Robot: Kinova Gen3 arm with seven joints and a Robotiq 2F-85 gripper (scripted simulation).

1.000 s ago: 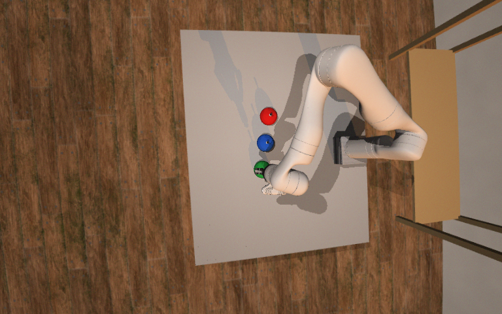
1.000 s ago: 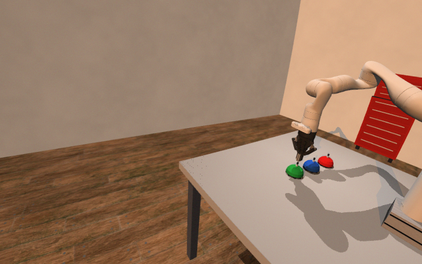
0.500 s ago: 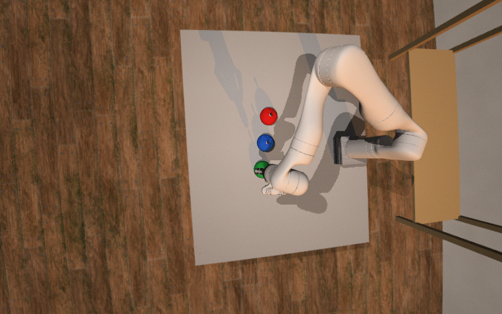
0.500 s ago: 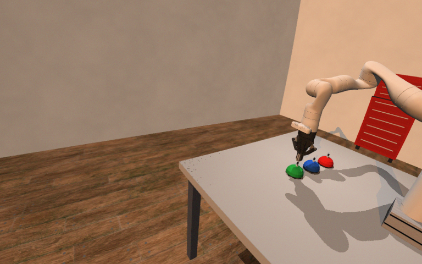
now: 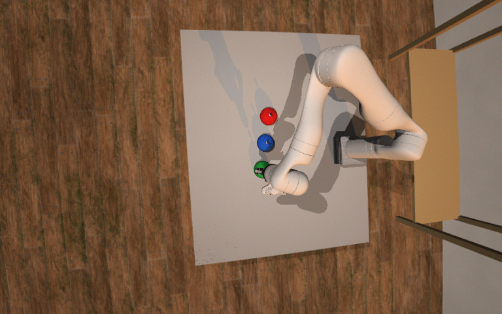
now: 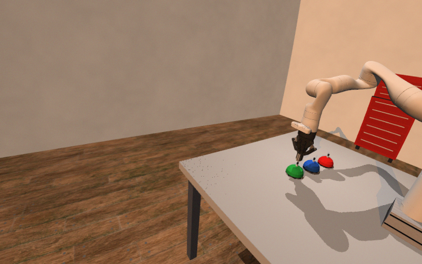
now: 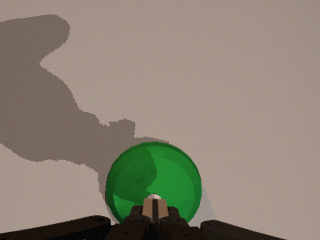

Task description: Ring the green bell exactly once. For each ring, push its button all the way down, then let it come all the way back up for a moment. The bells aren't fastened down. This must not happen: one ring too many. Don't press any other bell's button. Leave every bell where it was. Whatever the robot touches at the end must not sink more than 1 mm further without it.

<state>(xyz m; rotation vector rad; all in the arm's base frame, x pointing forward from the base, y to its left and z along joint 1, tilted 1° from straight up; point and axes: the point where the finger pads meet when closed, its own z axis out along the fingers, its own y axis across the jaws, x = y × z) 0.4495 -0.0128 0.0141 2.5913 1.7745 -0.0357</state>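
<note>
Right now my hand is 50 mm above the green bell. Round my hand: blue bell 50 mm behind, 120 mm to the right, 50 mm below; then red bell 90 mm behind, 240 mm to the right, 50 mm below.
</note>
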